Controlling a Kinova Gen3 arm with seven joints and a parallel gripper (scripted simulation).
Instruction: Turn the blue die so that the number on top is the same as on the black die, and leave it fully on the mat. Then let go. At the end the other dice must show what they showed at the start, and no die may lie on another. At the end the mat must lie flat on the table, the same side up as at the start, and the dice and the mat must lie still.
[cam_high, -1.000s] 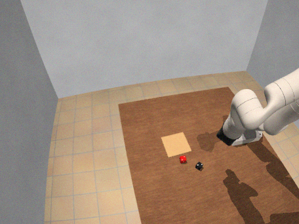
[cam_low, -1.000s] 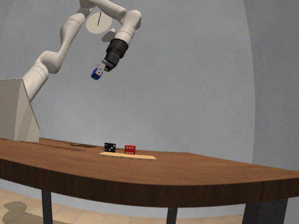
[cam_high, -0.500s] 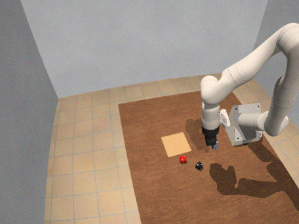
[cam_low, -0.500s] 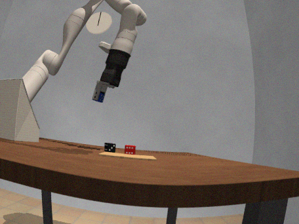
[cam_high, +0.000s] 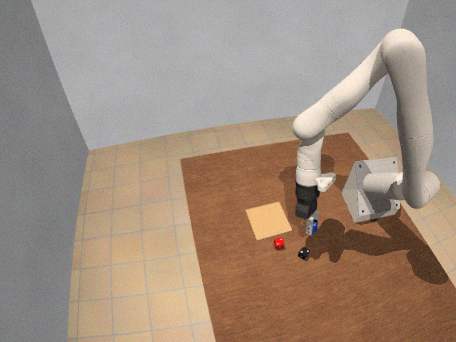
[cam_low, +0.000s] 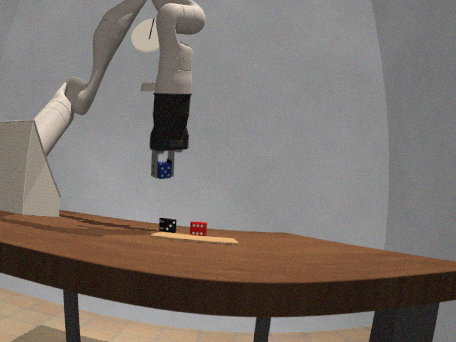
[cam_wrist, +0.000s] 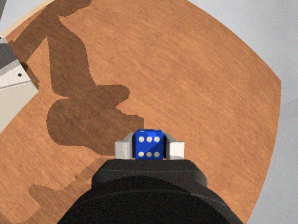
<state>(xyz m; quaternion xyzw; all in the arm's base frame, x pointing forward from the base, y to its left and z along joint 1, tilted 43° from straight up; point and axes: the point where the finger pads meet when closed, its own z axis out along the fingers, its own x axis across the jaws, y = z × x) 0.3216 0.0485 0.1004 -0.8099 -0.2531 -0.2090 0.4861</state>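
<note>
Right now my hand is 90 mm short of the tan mat, 140 mm to the left of it and 130 mm above it. Also, from my hand: red die 90 mm ahead, 30 mm to the right, 120 mm below; then black die 10 mm ahead, 30 mm to the left, 120 mm below; then blue die right at my hand.
</note>
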